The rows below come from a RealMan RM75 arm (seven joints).
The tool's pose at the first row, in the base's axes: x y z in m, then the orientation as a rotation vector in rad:
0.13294, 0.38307, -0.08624, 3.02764, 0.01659, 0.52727
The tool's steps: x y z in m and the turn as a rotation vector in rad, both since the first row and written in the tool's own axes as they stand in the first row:
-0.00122, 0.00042, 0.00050, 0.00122, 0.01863, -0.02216
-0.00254, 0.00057, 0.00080, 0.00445, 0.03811, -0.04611
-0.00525, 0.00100, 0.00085, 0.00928, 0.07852, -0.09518
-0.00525, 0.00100, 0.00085, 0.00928, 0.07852, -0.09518
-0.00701, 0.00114, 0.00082, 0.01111, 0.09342, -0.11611
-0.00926, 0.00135, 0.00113, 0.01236, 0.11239, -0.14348
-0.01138, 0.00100, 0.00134, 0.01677, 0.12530, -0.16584
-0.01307, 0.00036, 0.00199, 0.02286, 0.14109, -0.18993
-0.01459, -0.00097, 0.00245, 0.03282, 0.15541, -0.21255
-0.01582, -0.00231, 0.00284, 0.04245, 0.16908, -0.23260
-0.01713, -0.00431, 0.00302, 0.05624, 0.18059, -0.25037
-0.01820, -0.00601, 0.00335, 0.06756, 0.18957, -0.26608
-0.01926, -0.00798, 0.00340, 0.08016, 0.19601, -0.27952
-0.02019, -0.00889, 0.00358, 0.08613, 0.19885, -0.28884
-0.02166, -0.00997, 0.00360, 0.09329, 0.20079, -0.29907
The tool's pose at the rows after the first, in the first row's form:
0.13196, 0.38259, -0.08709, 3.01997, 0.05139, 0.55382
0.13082, 0.38239, -0.08781, 3.01303, 0.08946, 0.58167
0.12829, 0.38190, -0.08874, 2.99474, 0.16678, 0.63867
0.12829, 0.38190, -0.08874, 2.99474, 0.16678, 0.63867
0.12662, 0.38172, -0.08930, 2.98659, 0.19947, 0.65922
0.12461, 0.38144, -0.09033, 2.97432, 0.24171, 0.68491
0.12268, 0.38173, -0.09127, 2.96780, 0.27715, 0.70256
0.12131, 0.38229, -0.09249, 2.96077, 0.31587, 0.72453
0.12004, 0.38355, -0.09353, 2.95770, 0.35374, 0.74519
0.11901, 0.38484, -0.09440, 2.95482, 0.38772, 0.76508
0.11784, 0.38679, -0.09515, 2.95688, 0.41990, 0.78293
0.11695, 0.38844, -0.09594, 2.95801, 0.44808, 0.79673
0.11597, 0.39038, -0.09648, 2.96185, 0.47340, 0.80735
0.11516, 0.39125, -0.09703, 2.96255, 0.48982, 0.81164
0.11378, 0.39230, -0.09761, 2.96423, 0.50807, 0.81473

